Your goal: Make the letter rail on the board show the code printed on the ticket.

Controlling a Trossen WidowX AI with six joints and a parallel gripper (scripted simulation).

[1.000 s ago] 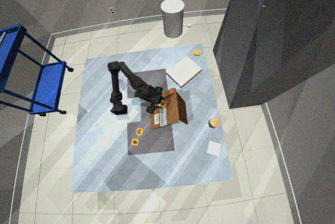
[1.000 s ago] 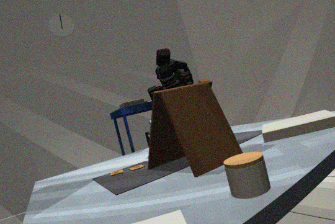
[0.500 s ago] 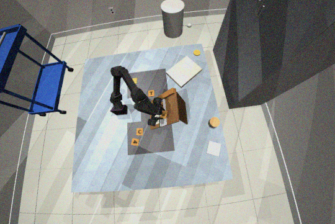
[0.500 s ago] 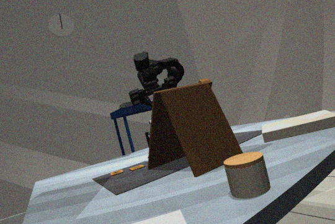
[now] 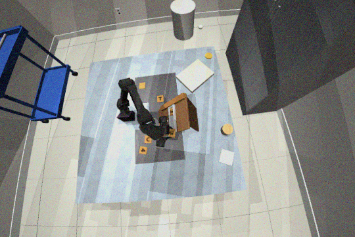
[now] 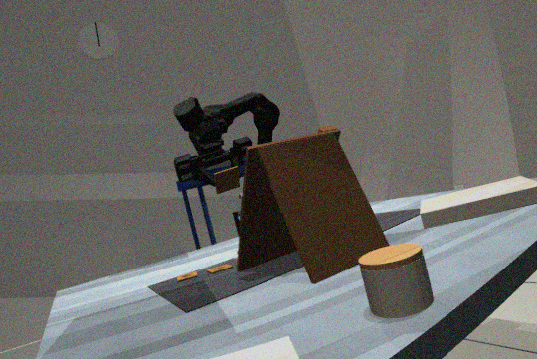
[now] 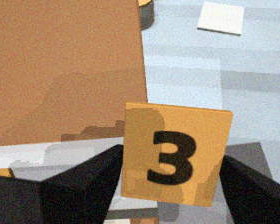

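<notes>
Right now my gripper tip is 4 cm past the white ticket, 9 cm to the right of it and 14 cm above it. Round my gripper tip: cream slab 30 cm ahead, 50 cm to the left, 20 cm below; tan-lidded jar 41 cm ahead, 4 cm to the right, 19 cm below; white card 35 cm ahead, 24 cm to the right, 22 cm below.
</notes>
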